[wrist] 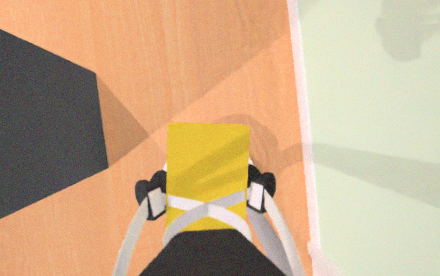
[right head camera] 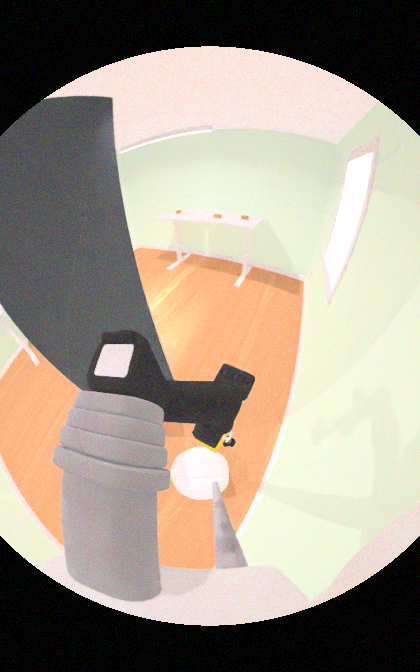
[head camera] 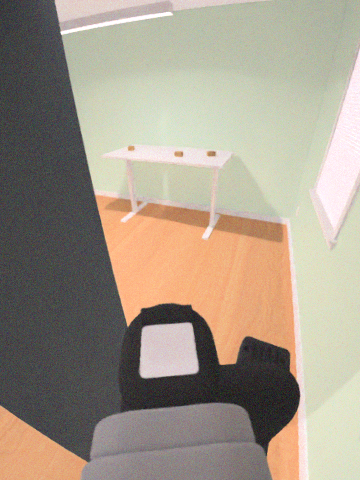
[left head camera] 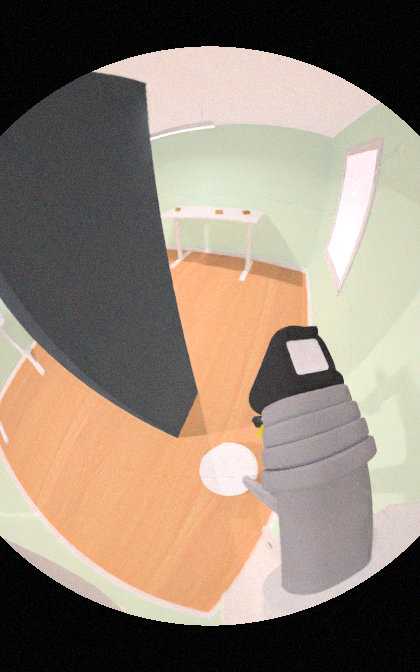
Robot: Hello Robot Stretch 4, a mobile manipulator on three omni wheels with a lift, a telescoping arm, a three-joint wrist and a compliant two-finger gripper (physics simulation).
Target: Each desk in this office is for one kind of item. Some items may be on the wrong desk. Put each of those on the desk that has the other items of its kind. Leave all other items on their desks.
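Frame: origin at the robot's base, x ahead, y left, z up, level; millimetres.
Seen in the pictures: gripper, fingertip midpoint: (wrist: pixel 206 182).
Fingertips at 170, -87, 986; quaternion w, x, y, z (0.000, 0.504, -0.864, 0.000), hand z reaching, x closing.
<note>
Offsets run from my fingertips to a thing's top centre, as dx, dy, dz. "*": to the spot under its first point. Level surfaces: height alone.
My gripper (wrist: pixel 206 182) is shut on a yellow box {+5, -4, +53} (wrist: pixel 207 150) (left head camera: pixel 259 431), with a rounded pad at each side of it. The floor lies below. In the right head view a yellow edge of the box shows under the black wrist. A white desk {dz -64} (head camera: pixel 155 154) (left head camera: pixel 197 213) (right head camera: pixel 197 217) stands against the far wall, well away from the gripper. On it lie three small brown items: a left one (head camera: pixel 131 148) (left head camera: pixel 178 209), a middle one (head camera: pixel 179 154) (left head camera: pixel 219 212) and a right one (head camera: pixel 211 153) (left head camera: pixel 246 212). Their exact kind is too small to tell.
A tall dark panel (head camera: pixel 55 225) (left head camera: pixel 90 225) (right head camera: pixel 60 200) (wrist: pixel 45 125) stands close on the left. White legs of another desk (left head camera: pixel 24 351) (right head camera: pixel 22 342) show beyond it. A green wall (head camera: pixel 332 310) with a window {* +1226, -1117, +178} (head camera: pixel 342 165) runs close along the right.
</note>
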